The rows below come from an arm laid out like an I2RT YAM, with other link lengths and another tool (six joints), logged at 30 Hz.
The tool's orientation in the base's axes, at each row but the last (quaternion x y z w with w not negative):
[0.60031 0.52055 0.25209 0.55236]
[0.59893 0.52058 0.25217 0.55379]
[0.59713 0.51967 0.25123 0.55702]
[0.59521 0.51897 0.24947 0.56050]
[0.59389 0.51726 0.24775 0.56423]
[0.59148 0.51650 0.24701 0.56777]
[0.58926 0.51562 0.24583 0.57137]
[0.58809 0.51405 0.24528 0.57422]
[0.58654 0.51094 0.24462 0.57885]
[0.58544 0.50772 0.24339 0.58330]
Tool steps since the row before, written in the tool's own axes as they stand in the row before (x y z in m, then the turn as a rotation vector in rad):
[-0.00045 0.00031 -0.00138 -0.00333 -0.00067 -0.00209]
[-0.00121 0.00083 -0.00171 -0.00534 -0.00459 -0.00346]
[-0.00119 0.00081 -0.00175 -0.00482 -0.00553 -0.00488]
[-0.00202 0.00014 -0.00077 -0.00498 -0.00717 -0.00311]
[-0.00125 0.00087 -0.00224 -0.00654 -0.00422 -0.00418]
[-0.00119 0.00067 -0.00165 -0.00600 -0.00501 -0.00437]
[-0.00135 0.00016 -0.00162 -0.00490 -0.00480 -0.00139]
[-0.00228 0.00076 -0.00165 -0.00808 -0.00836 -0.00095]
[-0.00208 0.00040 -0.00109 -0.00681 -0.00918 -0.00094]
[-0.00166 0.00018 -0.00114 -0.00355 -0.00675 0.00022]
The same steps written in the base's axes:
[-0.00125 0.00019 0.00077 -0.00317 -0.00227 0.00084]
[-0.00162 -0.00028 0.00154 -0.00639 -0.00415 -0.00189]
[-0.00166 -0.00023 0.00153 -0.00778 -0.00326 -0.00254]
[-0.00131 -0.00148 0.00090 -0.00683 -0.00440 -0.00445]
[-0.00210 -0.00004 0.00171 -0.00732 -0.00484 -0.00101]
[-0.00164 -0.00025 0.00136 -0.00756 -0.00442 -0.00186]
[-0.00184 -0.00049 0.00092 -0.00449 -0.00466 -0.00267]
[-0.00201 -0.00118 0.00176 -0.00637 -0.00833 -0.00511]
[-0.00158 -0.00129 0.00123 -0.00617 -0.00737 -0.00626]
[-0.00155 -0.00093 0.00091 -0.00320 -0.00454 -0.00523]

